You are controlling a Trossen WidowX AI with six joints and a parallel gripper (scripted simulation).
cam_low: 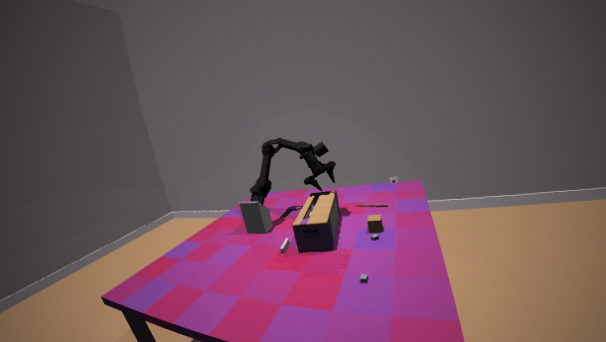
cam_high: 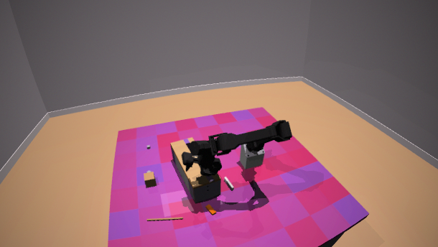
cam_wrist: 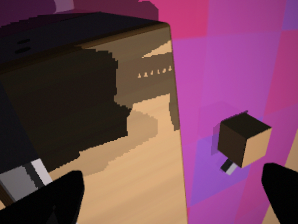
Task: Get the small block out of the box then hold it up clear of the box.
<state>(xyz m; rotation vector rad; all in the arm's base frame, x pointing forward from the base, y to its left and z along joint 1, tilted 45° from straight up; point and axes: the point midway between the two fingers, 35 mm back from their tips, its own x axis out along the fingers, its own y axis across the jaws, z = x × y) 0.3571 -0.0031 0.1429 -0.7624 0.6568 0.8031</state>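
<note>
The small tan block lies 7 cm behind my gripper tip, 16 cm to the right of it and 8 cm below it. The rest, counted from my gripper tip: thin stick 21 cm ahead, 9 cm to the left, 17 cm below; then orange piece 2 cm behind, 13 cm to the left, 16 cm below.
</note>
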